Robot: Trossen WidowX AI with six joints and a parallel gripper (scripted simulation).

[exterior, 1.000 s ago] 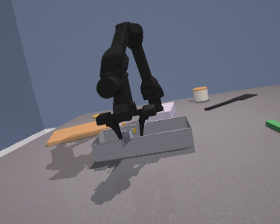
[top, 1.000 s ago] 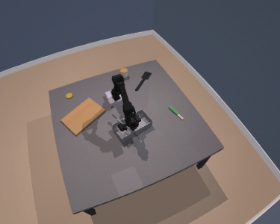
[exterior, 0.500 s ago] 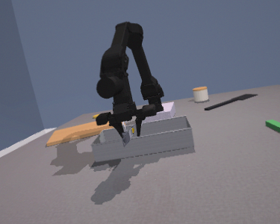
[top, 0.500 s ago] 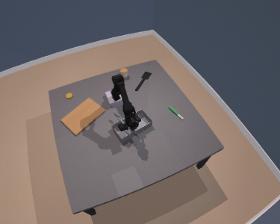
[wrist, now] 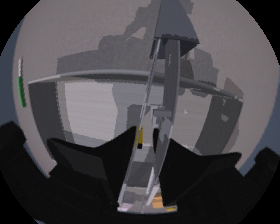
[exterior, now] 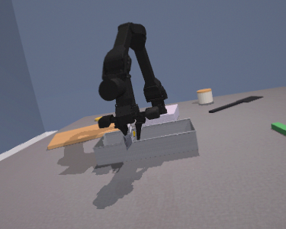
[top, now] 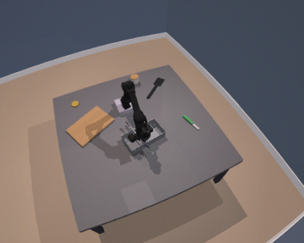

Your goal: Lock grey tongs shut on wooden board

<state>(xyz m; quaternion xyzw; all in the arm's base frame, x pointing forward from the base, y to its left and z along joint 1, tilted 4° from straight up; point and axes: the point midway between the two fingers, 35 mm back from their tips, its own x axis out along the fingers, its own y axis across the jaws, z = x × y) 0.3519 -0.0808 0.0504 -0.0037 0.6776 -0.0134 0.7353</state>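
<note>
Now: the grey roasting tin 20 mm behind my gripper tip and 40 mm to the left of it. Round my gripper tip: wooden board: 380 mm behind, 270 mm to the right, 20 mm below; black spatula: 450 mm behind, 460 mm to the left, 30 mm below; capped cup: 630 mm behind, 340 mm to the left.
</note>
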